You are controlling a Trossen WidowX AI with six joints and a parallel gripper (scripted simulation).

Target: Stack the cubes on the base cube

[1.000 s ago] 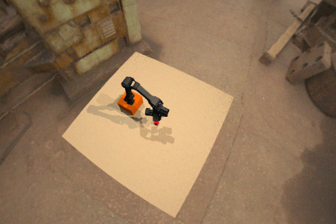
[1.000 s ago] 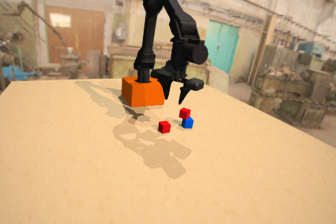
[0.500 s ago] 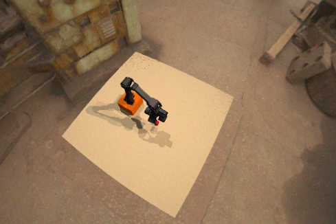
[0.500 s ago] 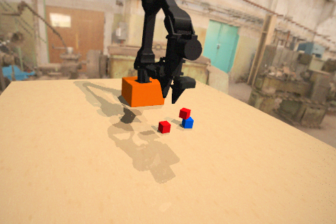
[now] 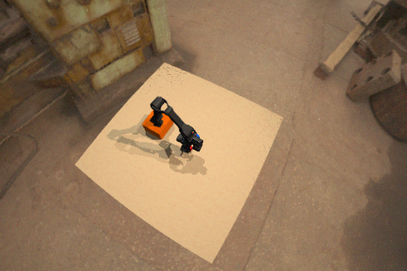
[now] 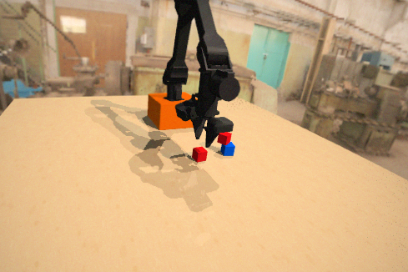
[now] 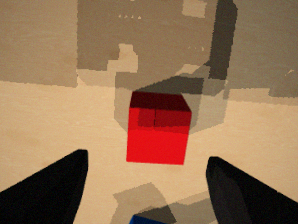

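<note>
My gripper tip is 100 mm to the right of the red cube, 10 mm past it and 10 mm above it. Also, from my gripper tip: blue cube: 110 mm to the left, 40 mm below, 10 mm ahead.
</note>
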